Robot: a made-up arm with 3 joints. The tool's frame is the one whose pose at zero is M.
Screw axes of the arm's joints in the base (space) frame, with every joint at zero. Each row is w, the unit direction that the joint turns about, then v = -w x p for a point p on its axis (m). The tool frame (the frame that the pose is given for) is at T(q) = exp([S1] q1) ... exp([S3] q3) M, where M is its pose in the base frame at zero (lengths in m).
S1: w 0 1 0 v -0.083 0 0
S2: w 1 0 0 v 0 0.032 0.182
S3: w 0 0 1 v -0.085 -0.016 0
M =
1 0 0 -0.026
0 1 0 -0.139
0 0 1 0.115
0 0 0 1
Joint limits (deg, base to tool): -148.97..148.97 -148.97..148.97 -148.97..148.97
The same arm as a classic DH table. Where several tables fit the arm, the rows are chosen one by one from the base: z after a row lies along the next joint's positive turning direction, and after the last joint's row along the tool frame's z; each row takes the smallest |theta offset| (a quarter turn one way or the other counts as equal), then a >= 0, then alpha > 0; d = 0 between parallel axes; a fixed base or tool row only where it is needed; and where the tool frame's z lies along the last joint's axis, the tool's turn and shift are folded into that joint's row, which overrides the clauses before.
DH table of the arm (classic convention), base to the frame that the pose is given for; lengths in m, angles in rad. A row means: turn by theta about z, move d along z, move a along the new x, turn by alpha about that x. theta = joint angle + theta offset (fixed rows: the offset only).
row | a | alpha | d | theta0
base (fixed) | 0 | -1.5708 | 0.083 | 0
joint 1 | 0.051 | 1.5708 | -0.182 | 1.5708
joint 2 | 0.097 | -1.5708 | 0.016 | 1.5708
joint 3 | -0.0684 | 0 | 0 | -0.661
tool (fixed) | 0 | 0 | 0.083 | -0.9098
Joint limits (rad, base to tool): -2.6..2.6 -2.6..2.6 -2.6..2.6

